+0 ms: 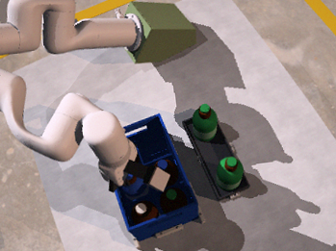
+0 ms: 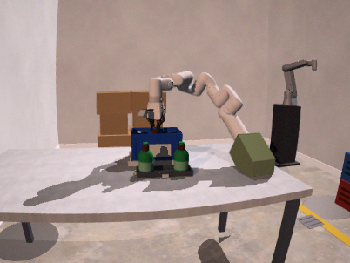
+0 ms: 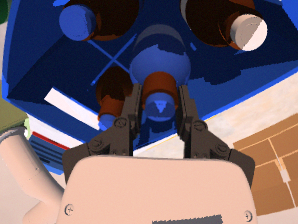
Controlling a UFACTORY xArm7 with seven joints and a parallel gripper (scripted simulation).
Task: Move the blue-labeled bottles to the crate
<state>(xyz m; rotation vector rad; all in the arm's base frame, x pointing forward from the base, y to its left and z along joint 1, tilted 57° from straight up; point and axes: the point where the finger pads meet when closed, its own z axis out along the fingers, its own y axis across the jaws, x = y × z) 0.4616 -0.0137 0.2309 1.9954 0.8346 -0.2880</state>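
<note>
Right now the blue-labeled bottle is 70 mm below my hand. From my hand the other things lie so: black tray 260 mm to the left, 170 mm below; then blue crate 10 mm ahead, 50 mm to the left, 100 mm below.
</note>
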